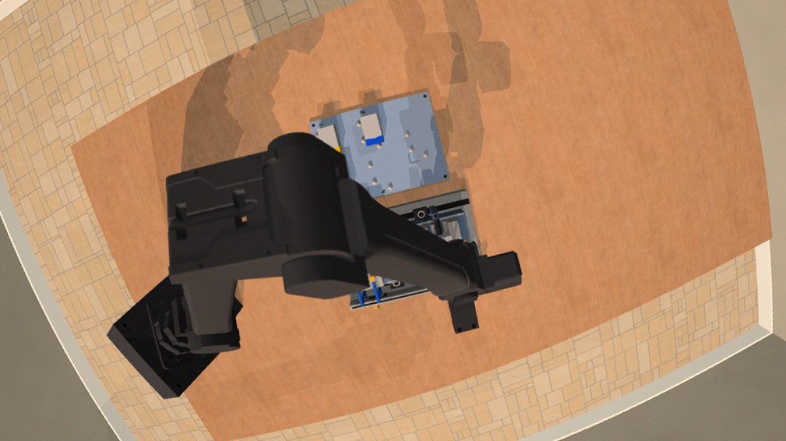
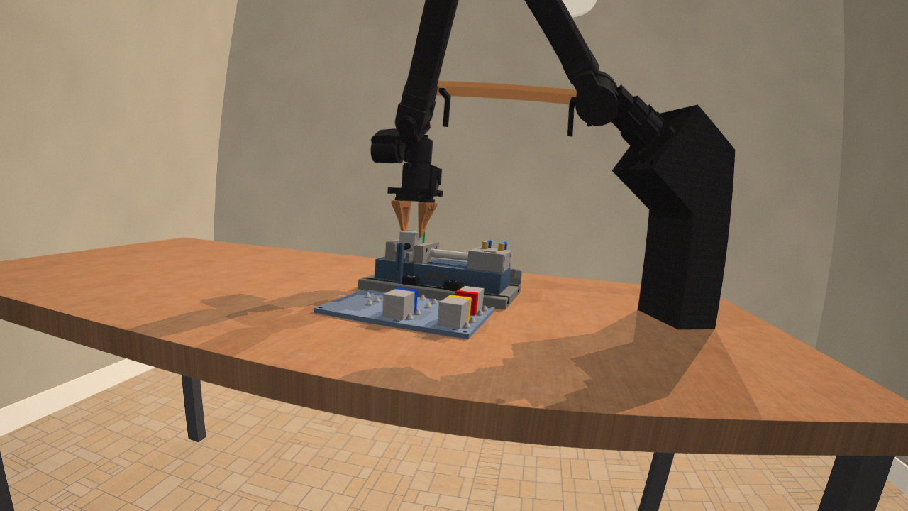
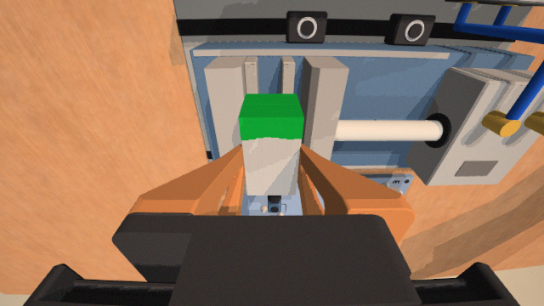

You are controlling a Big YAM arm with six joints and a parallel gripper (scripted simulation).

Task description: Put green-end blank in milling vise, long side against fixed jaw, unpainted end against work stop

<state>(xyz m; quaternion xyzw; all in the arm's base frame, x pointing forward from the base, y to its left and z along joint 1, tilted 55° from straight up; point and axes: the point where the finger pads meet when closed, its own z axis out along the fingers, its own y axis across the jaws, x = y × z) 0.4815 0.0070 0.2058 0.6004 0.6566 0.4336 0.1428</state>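
Right now the green-ended blank is 2 cm below my hand. Round my hand: moving jaw (4 cm below, 3 cm behind, 1 cm to the right); then pale rod (8 cm behind, 4 cm below, 3 cm to the right); then fixed jaw (4 cm below, 3 cm ahead, 1 cm to the left).
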